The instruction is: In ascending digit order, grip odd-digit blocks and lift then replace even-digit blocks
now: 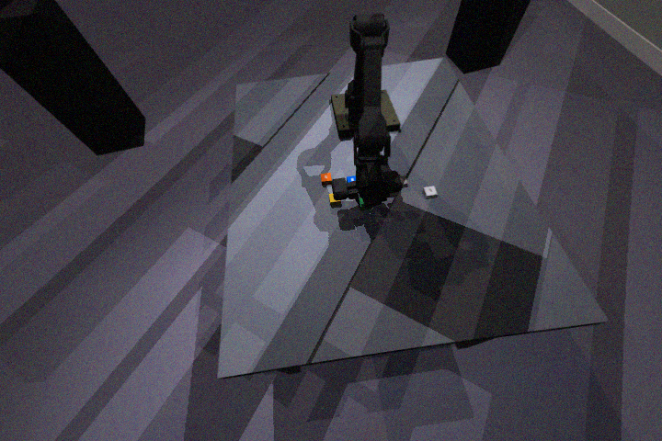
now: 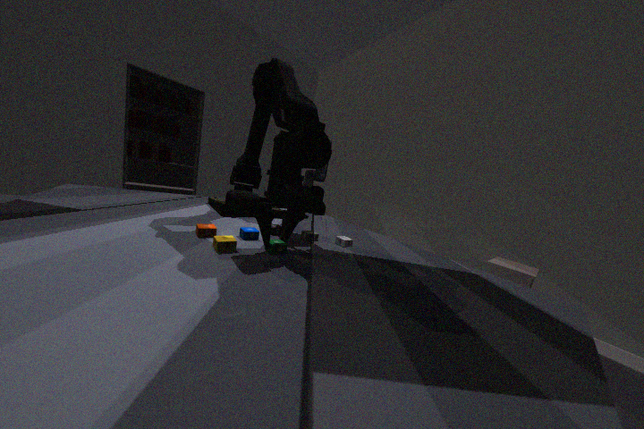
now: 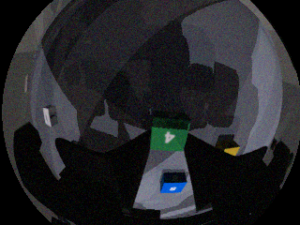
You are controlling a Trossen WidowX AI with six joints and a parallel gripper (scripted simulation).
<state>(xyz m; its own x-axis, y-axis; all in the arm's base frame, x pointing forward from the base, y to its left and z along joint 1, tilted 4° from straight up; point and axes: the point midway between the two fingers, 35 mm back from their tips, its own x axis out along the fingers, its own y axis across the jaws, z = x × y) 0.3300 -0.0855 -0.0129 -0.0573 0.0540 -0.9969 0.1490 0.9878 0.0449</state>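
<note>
Now: gripper tip 4 cm past the grey block and 13 cm to the right of it. The rest, counted from my gripper tip: green block: 1 cm ahead; blue block: 9 cm behind, 1 cm to the right; yellow block: 4 cm behind, 8 cm to the right.
</note>
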